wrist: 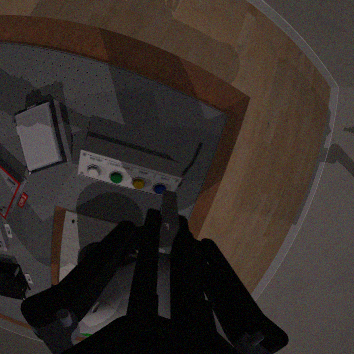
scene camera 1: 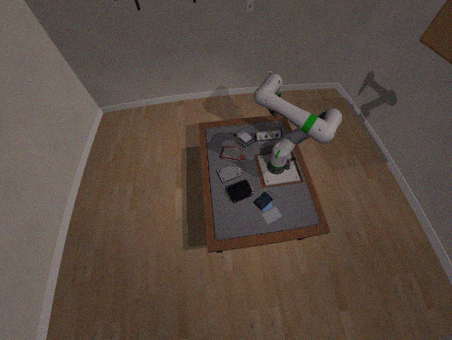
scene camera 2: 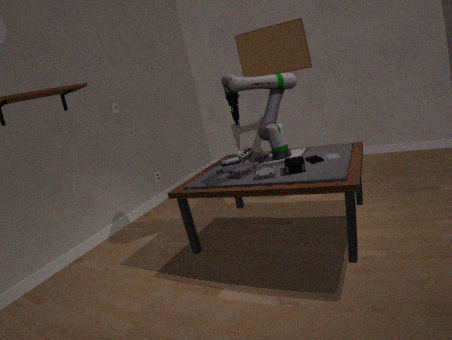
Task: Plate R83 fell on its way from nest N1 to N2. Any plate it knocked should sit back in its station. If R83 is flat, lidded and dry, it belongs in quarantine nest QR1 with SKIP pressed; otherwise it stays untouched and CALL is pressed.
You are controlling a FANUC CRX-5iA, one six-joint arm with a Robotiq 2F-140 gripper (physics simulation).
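Places are measured from the arm's base along level axes (x right, y ahead, z up), in millimetres.
Where they show: gripper, between the fingertips: (wrist: pixel 165 202) (scene camera 1: pixel 274 117) (scene camera 2: pixel 238 127); arm's base, origin of its link: (scene camera 1: pixel 275 166) (scene camera 2: pixel 281 156).
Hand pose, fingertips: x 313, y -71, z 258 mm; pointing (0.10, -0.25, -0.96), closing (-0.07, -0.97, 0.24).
Note:
Things, the pixels of their top centre, and the offset from my fingertips. "*": a spot on its surface instead.
- blue button, a spot on its surface: (wrist: pixel 160 189) * dx -40, dy -47, dz -187 mm
- button panel, centre of its top: (wrist: pixel 130 172) (scene camera 2: pixel 243 149) (scene camera 1: pixel 268 132) dx -9, dy +26, dz -174 mm
- pale-topped plate, centre of its top: (wrist: pixel 35 136) (scene camera 1: pixel 244 135) dx +31, dy +242, dz -188 mm
- red-outlined nest, centre of its top: (scene camera 2: pixel 242 167) (scene camera 1: pixel 232 152) dx -97, dy +392, dz -212 mm
- grey nest, centre of its top: (scene camera 2: pixel 264 170) (scene camera 1: pixel 228 172) dx -266, dy +470, dz -229 mm
- black box, centre of its top: (scene camera 2: pixel 293 159) (scene camera 1: pixel 240 189) dx -451, dy +432, dz -195 mm
- dark square, a spot on its surface: (scene camera 1: pixel 263 201) * dx -574, dy +283, dz -251 mm
- pale sheet, centre of its top: (scene camera 2: pixel 333 155) (scene camera 1: pixel 272 215) dx -694, dy +260, dz -250 mm
- table's wooden rim, a spot on its surface: (wrist: pixel 215 185) * dx -32, dy -237, dz -270 mm
My gripper (scene camera 2: pixel 236 123) (wrist: pixel 165 202) is shut and empty, high above the table; in the wrist view its tips overlap the panel's front edge beside the blue button (wrist: pixel 160 189). The button panel (scene camera 1: pixel 268 135) (wrist: pixel 130 156) also has white, green and yellow buttons; its lettering is too blurred to read. A pale-topped plate (scene camera 1: pixel 245 137) (wrist: pixel 40 137) sits in a dark holder left of the panel. A red-outlined nest (scene camera 1: pixel 233 147) (wrist: pixel 12 200) and a grey nest (scene camera 1: pixel 229 173) lie farther along. Which plate is R83, and whether it is dry, I cannot tell.
A black box (scene camera 1: pixel 239 190) (scene camera 2: pixel 294 165) (wrist: pixel 11 280) stands beyond the grey nest. A dark square (scene camera 1: pixel 263 201) and a pale sheet (scene camera 1: pixel 272 215) lie near it. The arm's white base board (scene camera 1: pixel 292 175) is beside the panel. The table's wooden rim (wrist: pixel 215 185) runs close right of the panel.

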